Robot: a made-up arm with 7 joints.
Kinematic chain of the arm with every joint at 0, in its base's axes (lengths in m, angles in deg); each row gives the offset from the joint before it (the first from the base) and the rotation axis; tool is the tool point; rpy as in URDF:
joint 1: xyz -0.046 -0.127 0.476 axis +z
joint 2: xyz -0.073 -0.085 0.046 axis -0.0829 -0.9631 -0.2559
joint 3: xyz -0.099 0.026 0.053 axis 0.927 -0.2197 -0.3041
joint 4: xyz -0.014 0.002 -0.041 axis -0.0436 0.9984 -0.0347
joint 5: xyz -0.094 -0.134 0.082 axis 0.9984 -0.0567 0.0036
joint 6: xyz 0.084 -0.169 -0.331 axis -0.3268 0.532 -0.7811
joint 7: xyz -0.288 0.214 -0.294 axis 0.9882 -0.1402 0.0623
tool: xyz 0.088 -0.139 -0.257 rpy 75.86 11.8 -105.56
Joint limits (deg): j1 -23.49..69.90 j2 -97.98..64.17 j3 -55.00..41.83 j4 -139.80..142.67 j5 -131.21..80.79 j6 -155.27..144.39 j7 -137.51..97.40
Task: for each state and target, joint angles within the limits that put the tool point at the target. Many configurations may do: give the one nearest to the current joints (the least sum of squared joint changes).
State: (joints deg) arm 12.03 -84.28 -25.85 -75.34 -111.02 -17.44 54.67
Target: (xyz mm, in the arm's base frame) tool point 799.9 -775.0 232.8
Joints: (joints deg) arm 23.41 -97.98 -34.88 -77.57 -107.93 -15.54 46.36
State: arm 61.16 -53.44 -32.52 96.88 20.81 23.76 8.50
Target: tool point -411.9 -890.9 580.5
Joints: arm 69.90 -10.45 -42.17 60.68 54.79 25.62 -26.10
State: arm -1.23 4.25 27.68 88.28 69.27 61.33 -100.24
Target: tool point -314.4 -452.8 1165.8
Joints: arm 19.02 -30.59 28.16 104.93 28.90 33.78 -49.47
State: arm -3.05 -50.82 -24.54 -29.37 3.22 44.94 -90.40
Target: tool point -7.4 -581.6 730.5
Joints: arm 20.20 -73.23 -47.78 2.60 6.25 56.81 -107.08
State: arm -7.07 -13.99 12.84 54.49 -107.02 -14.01 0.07
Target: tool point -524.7 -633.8 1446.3
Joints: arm -16.96 6.69 -20.88 7.90 -126.88 -3.50 14.57
